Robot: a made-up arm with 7 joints. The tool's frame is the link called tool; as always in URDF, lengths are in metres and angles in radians. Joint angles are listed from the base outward.
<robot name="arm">
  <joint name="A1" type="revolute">
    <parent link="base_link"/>
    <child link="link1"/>
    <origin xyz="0 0 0.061" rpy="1.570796 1.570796 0"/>
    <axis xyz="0 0 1"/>
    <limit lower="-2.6" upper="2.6"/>
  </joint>
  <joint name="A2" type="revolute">
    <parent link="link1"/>
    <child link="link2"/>
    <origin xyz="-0.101 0.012 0.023" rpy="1.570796 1.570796 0"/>
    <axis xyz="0 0 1"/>
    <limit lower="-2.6" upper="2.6"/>
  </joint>
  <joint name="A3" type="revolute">
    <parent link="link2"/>
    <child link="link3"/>
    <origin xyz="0.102 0.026 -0.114" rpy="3.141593 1.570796 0"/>
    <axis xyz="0 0 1"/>
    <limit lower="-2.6" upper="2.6"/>
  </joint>
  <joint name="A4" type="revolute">
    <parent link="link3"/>
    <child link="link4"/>
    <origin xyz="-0.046 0.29 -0.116" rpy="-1.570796 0 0"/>
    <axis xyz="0 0 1"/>
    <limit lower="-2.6" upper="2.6"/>
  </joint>
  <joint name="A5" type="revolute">
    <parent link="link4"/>
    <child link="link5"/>
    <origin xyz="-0.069 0.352 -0.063" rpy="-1.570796 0 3.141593"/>
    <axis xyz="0 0 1"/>
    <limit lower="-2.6" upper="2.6"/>
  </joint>
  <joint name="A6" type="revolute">
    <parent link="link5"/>
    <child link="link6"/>
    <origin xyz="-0.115 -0.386 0.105" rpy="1.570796 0 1.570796"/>
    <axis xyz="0 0 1"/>
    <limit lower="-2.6" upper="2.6"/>
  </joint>
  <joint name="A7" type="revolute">
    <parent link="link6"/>
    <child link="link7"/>
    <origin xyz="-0.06 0.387 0.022" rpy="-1.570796 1.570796 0"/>
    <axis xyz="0 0 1"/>
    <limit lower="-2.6" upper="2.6"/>
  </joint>
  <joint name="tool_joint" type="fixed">
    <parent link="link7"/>
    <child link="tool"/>
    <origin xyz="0.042 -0.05 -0.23" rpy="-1.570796 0 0"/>
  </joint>
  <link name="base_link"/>
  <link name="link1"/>
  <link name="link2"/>
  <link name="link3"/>
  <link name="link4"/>
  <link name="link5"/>
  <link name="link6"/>
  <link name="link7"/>
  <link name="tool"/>
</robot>
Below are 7 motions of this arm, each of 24 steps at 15 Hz.
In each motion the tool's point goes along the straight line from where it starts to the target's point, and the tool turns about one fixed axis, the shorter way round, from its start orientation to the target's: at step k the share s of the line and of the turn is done. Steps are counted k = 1, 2, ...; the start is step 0. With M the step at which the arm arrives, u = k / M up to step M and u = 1 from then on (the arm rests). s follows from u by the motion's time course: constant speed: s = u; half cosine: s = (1 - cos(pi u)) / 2; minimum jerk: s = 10 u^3 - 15 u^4 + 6 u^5.
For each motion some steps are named. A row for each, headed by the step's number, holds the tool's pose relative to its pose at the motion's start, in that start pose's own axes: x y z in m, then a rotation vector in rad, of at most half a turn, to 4 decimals.
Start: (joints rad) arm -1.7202 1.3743 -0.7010 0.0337 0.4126 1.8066 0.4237
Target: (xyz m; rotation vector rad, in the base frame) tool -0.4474 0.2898 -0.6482 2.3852 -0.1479 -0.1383
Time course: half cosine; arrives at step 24
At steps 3, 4, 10, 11, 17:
3: 0.0149 0.0142 -0.0054 -0.0026 0.0772 0.0231
4: 0.0263 0.0249 -0.0094 -0.0046 0.1359 0.0406
10: 0.1455 0.1378 -0.0522 -0.0254 0.7516 0.2248
11: 0.1706 0.1617 -0.0613 -0.0298 0.8817 0.2637
17: 0.3157 0.2991 -0.1133 -0.0551 1.6314 0.4878

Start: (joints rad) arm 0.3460 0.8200 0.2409 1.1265 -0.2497 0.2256 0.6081
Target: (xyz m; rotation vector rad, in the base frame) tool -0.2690 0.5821 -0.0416 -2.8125 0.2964 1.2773
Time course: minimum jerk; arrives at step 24
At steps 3, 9, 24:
3: -0.0013 0.0045 -0.0012 -0.0172 0.0140 0.0168
9: -0.0216 0.0771 -0.0200 -0.2942 0.2392 0.2878
24: -0.0786 0.2801 -0.0728 -1.0691 0.8693 1.0457

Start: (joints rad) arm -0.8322 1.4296 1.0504 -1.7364 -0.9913 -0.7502 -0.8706
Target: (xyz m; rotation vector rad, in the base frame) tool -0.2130 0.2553 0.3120 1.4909 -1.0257 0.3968
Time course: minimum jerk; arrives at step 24
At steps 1, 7, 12, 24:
1: -0.0001 0.0000 -0.0001 0.0005 -0.0007 0.0011
7: -0.0312 -0.0039 -0.0259 0.1043 -0.1511 0.2374
12: -0.1025 -0.0127 -0.0851 0.3424 -0.4961 0.7798
24: -0.2051 -0.0254 -0.1701 0.6849 -0.9923 1.5596

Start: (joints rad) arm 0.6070 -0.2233 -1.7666 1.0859 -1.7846 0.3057 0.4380
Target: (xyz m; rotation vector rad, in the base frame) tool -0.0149 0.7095 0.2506 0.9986 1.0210 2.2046
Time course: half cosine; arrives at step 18
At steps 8, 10, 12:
8: 0.0122 -0.0110 0.0635 -0.1672 -0.3568 0.2055
10: 0.0173 -0.0156 0.0902 -0.2375 -0.5068 0.2919
12: 0.0221 -0.0200 0.1153 -0.3035 -0.6477 0.3731

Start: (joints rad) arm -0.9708 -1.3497 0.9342 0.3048 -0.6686 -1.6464 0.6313
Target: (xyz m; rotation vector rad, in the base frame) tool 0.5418 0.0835 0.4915 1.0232 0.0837 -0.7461
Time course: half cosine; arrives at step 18
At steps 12, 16, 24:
12: -0.0567 -0.1329 -0.0889 -0.9457 0.1633 0.5835
16: -0.0733 -0.1719 -0.1149 -1.2229 0.2111 0.7545
24: -0.0756 -0.1773 -0.1185 -1.2609 0.2177 0.7780

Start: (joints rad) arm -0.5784 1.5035 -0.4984 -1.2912 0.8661 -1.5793 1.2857
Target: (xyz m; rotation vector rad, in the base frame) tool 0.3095 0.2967 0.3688 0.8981 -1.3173 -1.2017
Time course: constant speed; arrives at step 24
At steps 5, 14, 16, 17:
5: 0.1075 -0.1197 -0.0223 -0.1442 -0.0101 -0.4138
14: 0.3010 -0.3351 -0.0625 -0.4039 -0.0284 -1.1585
16: 0.3439 -0.3829 -0.0714 -0.4616 -0.0324 -1.3240
17: 0.3654 -0.4069 -0.0759 -0.4904 -0.0345 -1.4068

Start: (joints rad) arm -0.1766 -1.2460 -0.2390 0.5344 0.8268 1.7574 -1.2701
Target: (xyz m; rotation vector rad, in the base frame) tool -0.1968 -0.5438 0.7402 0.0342 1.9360 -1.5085
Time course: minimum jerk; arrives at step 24
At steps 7, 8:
7: -0.0176 0.0064 -0.0004 0.0120 0.1547 -0.1429
8: -0.0243 0.0088 -0.0005 0.0166 0.2132 -0.1970

